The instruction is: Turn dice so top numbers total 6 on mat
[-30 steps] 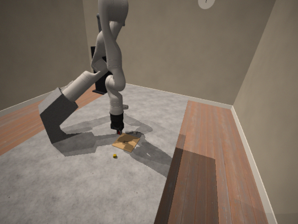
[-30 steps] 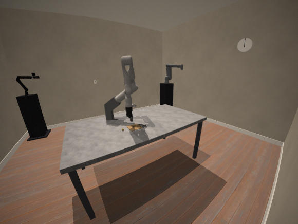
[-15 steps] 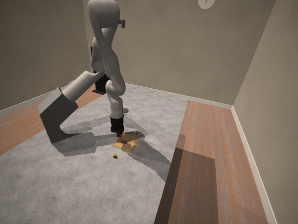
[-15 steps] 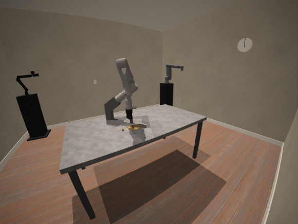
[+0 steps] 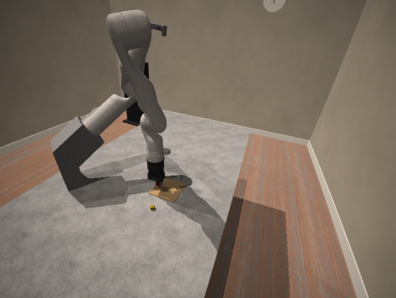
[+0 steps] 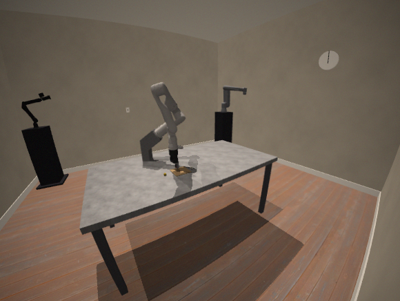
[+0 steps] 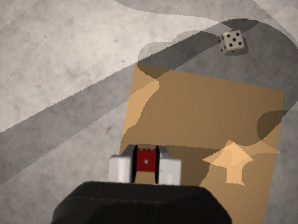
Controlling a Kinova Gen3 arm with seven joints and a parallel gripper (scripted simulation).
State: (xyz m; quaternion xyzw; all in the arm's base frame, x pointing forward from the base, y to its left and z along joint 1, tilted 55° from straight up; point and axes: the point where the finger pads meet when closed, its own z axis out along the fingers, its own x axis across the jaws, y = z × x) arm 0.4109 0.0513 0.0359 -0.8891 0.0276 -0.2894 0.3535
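Right now my hand is 50 mm short of the tan mat, 10 mm to the right of it and 30 mm above it. Round my hand: white die 50 mm ahead, 110 mm to the left, 20 mm below; then red die 10 mm below; then yellow die 50 mm ahead, 130 mm to the right, 20 mm below.
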